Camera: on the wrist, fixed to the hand. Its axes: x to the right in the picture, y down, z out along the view.
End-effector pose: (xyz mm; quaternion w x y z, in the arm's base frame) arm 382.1 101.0 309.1 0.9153 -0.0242 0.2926 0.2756
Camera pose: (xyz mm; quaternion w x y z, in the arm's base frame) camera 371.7 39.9 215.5 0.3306 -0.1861 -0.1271 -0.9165
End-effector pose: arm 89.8 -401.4 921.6 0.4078 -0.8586 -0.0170 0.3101
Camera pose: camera 166.4 -425.0 1000.2 0.3717 0.0741 -0.8832 -0.2763
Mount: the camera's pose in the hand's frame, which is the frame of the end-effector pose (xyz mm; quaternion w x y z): 14.4 -57.3 -95.5 0.0173 0.0708 -0.1396 -0.9875
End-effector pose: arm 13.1 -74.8 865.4 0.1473 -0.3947 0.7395 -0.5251
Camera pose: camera -32.0 -30.2 958.1 0.3848 0.7999 0.4347 0.1518
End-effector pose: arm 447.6 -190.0 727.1 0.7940 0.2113 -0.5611 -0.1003
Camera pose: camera 546.2 -225.4 686.8 0.1786 -0.6000 -0.0810 0.7756
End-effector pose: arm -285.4 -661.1 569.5 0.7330 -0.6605 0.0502 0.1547
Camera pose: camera -242.5 -757.3 608.4 0.2192 0.0125 -0.7428 -0.6325
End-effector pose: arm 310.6 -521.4 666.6 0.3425 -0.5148 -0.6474 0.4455
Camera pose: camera 372.7 -490.2 754.8 0.3920 0.7169 -0.5359 -0.2128
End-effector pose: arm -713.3 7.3 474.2 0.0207 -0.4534 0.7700 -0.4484
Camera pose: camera -724.7 50.4 577.3 0.3029 0.8294 0.4691 0.0194
